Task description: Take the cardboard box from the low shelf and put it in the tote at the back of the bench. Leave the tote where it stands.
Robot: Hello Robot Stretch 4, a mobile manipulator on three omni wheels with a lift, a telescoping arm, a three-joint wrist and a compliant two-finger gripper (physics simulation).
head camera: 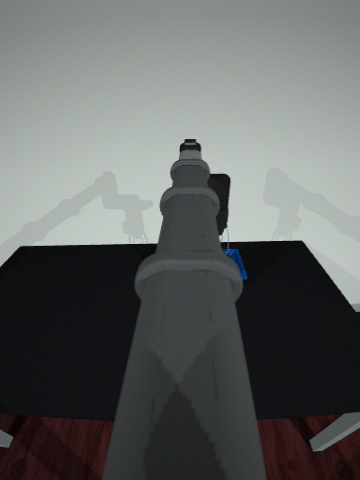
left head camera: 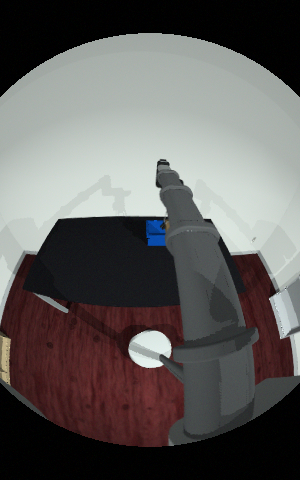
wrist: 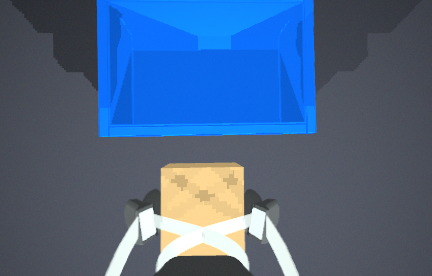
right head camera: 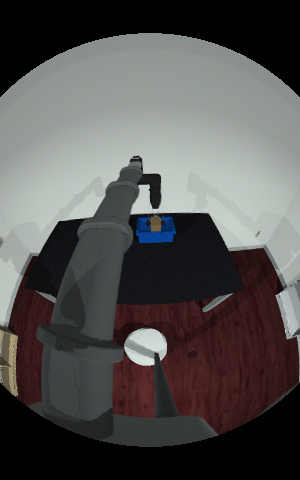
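Pixels of known places: gripper, fingertip midpoint: (wrist: 202,206); robot's base, origin of the base link: (left head camera: 148,347) (right head camera: 146,345).
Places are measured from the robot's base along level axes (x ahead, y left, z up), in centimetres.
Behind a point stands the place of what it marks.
Observation:
The cardboard box (right head camera: 156,226) @(x 67.4, y -9.6, z 102.1 cm) (wrist: 202,187) @(x 75.0, y -8.7, z 103.4 cm) is tan and held upright between the two fingertips. My gripper (right head camera: 155,223) @(x 72.5, y -8.8, z 98.4 cm) (wrist: 202,206) @(x 72.5, y -8.8, z 98.4 cm) points down and is shut on the box. The blue tote (head camera: 237,262) @(x 91.9, y -22.4, z 83.3 cm) (left head camera: 156,240) @(x 80.7, y -2.9, z 79.0 cm) (right head camera: 145,238) @(x 80.6, y -1.4, z 78.2 cm) (wrist: 207,130) @(x 80.1, y -9.2, z 85.4 cm) stands upright and open at the back of the bench (head camera: 75,325) @(x 61.9, y 48.0, z 73.4 cm) (left head camera: 100,265) @(x 58.8, y 38.7, z 73.4 cm) (right head camera: 190,270) @(x 53.6, y -33.8, z 73.4 cm) (wrist: 50,200) @(x 68.0, y 17.6, z 73.4 cm). In the wrist view the box lies below the tote's near rim, lined up with its middle from side to side. In the right head view the box overlaps the tote; its height above the rim is unclear. The arm hides most of the gripper in the left head view.
The telescoping arm (head camera: 190,325) @(x 17.8, y -0.3, z 141.0 cm) (left head camera: 205,285) @(x 14.5, y 1.3, z 141.0 cm) (right head camera: 100,265) @(x 16.7, y -2.0, z 140.9 cm) reaches across over the bench. A pale wall stands behind the bench. A white disc (left head camera: 145,337) @(x 11.9, y 4.0, z 18.6 cm) (right head camera: 145,337) @(x 9.5, y -0.1, z 18.7 cm) shows in front of it. A light wooden unit (right head camera: 13,350) @(x -75.2, y 199.7, z 2.4 cm) is at the far left edge, and a white unit at the right.

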